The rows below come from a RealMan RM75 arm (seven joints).
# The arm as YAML. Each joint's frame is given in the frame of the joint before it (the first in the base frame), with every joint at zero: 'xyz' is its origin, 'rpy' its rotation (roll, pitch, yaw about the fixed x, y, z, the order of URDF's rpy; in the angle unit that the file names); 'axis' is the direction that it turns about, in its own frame. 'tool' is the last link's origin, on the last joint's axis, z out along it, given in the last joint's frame.
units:
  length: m
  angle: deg
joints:
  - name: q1
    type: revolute
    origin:
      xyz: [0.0, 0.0, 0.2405]
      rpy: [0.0, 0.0, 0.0]
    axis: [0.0, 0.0, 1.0]
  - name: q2
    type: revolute
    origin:
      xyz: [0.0, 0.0, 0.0]
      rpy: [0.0, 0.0, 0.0]
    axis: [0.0, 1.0, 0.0]
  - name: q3
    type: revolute
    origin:
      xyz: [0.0, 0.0, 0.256]
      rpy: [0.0, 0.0, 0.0]
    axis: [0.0, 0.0, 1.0]
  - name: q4
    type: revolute
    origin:
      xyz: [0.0, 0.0, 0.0]
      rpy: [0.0, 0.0, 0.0]
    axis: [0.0, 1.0, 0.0]
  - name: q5
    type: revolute
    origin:
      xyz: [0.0, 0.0, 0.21]
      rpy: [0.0, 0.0, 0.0]
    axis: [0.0, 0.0, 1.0]
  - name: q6
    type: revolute
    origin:
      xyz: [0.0, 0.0, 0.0]
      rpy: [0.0, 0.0, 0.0]
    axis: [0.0, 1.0, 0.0]
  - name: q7
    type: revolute
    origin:
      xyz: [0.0, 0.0, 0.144]
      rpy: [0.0, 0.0, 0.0]
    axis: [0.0, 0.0, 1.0]
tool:
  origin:
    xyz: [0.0, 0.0, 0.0]
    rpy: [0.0, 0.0, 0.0]
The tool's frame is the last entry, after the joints.
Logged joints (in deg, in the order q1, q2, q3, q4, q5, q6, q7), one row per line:
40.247, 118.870, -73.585, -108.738, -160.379, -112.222, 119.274
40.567, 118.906, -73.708, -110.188, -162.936, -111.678, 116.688
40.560, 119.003, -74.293, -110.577, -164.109, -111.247, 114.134
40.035, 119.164, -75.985, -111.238, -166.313, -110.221, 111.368
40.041, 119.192, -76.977, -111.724, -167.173, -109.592, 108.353
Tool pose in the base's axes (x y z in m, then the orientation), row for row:
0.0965, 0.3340, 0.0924, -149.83, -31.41, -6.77
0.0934, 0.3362, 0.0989, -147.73, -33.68, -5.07
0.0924, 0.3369, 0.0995, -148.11, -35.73, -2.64
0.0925, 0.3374, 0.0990, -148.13, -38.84, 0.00
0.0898, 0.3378, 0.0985, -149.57, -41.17, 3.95
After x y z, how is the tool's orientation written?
As angles about the fixed x, y, z axes (roll, pitch, yaw), in degrees.
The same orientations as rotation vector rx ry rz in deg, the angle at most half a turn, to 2 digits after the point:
-146.56, -2.43, -43.35
-143.59, -6.19, -45.13
-142.69, -9.83, -46.83
-140.82, -14.17, -49.65
-139.82, -19.17, -51.38

